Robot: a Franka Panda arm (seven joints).
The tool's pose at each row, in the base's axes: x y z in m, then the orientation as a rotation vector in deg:
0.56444, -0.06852, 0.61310, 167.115, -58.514, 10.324
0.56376, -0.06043, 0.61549, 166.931, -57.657, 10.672
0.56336, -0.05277, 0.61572, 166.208, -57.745, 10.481
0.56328, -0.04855, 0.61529, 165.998, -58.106, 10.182
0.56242, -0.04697, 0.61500, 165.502, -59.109, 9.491
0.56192, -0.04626, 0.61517, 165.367, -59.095, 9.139
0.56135, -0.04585, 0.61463, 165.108, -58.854, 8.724
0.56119, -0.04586, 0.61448, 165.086, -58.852, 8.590
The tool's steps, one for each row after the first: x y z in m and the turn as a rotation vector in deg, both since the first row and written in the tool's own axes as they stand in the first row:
-0.00523, -0.00589, -0.00310, -0.299, 0.373, -0.503
-0.01026, -0.01162, -0.00399, -0.970, 0.499, -0.337
-0.01298, -0.01487, -0.00391, -1.141, 0.350, -0.081
-0.01466, -0.01557, -0.00384, -1.494, -0.014, 0.620
-0.01547, -0.01581, -0.00411, -1.711, -0.176, 0.627
-0.01623, -0.01578, -0.00366, -2.116, -0.307, 0.510
-0.01637, -0.01567, -0.00353, -2.171, -0.379, 0.510

